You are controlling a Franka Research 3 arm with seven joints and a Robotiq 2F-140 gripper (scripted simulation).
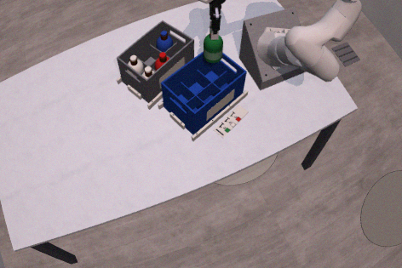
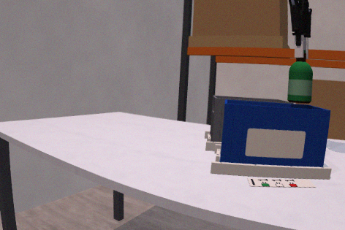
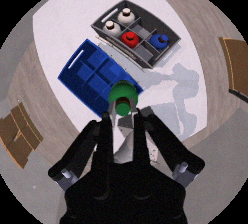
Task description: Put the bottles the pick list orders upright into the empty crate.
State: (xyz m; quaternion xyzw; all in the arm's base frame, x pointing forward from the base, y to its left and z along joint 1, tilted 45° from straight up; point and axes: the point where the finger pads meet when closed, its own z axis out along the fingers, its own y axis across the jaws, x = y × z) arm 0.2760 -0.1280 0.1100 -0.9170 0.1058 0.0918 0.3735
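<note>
Now: hand 80 mm above the green bottle. Round my hand: grey crate (200 mm ahead, 130 mm to the right, 260 mm below); then blue crate (60 mm ahead, 70 mm to the left, 260 mm below); then red bottle (180 mm ahead, 90 mm to the right, 260 mm below).
</note>
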